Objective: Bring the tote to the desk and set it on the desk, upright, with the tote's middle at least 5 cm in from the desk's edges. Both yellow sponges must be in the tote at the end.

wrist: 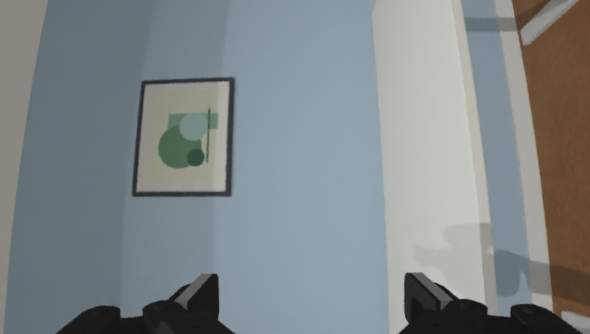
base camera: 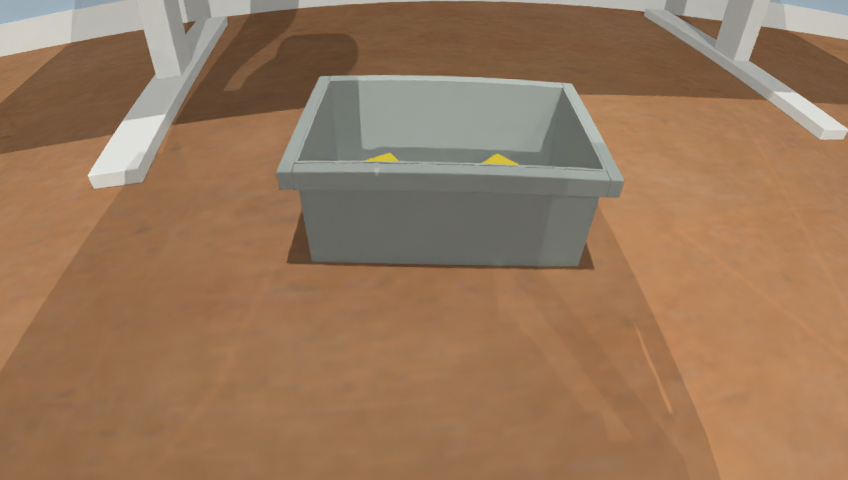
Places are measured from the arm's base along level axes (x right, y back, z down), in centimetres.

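Pixels of known places: gripper, fingertip midpoint: (wrist: 311, 294).
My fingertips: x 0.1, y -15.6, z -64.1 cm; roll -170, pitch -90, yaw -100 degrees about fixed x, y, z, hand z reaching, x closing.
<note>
Behind a point stands the place of what it marks.
The grey tote (base camera: 443, 226) @[x 1.7, y -45.1, z 34.7 cm] stands upright on the floor in the base view, in front of and between the desk's feet. Tips of two yellow sponges, one at the left (base camera: 383, 158) @[x -4.9, y -56.6, z 34.9 cm] and one at the right (base camera: 499, 160) @[x 8.2, y -56.9, z 34.9 cm], show inside it over the front rim; the rest of them is hidden. The white desk (base camera: 127, 148) @[x -43.1, y -63.7, z 37.2 cm] (wrist: 425, 125) @[x 17.9, y -89.2, z -32.3 cm] shows its legs and feet in the base view and its top, turned sideways, in the wrist view. My gripper (wrist: 311, 294) @[x 0.1, y -15.6, z -64.1 cm] is open and empty, raised and facing the wall and desk. The tote does not show in the wrist view.
The desk's right foot (base camera: 791, 104) runs along the floor to the right behind the tote. A blue wall (wrist: 300, 150) @[x 15.4, y -147.7, z -66.9 cm] with a framed picture (wrist: 180, 145) @[x 18.3, y -145.9, z -120.6 cm] stands beyond the desk top. A shadow falls on the desk top near its front edge.
</note>
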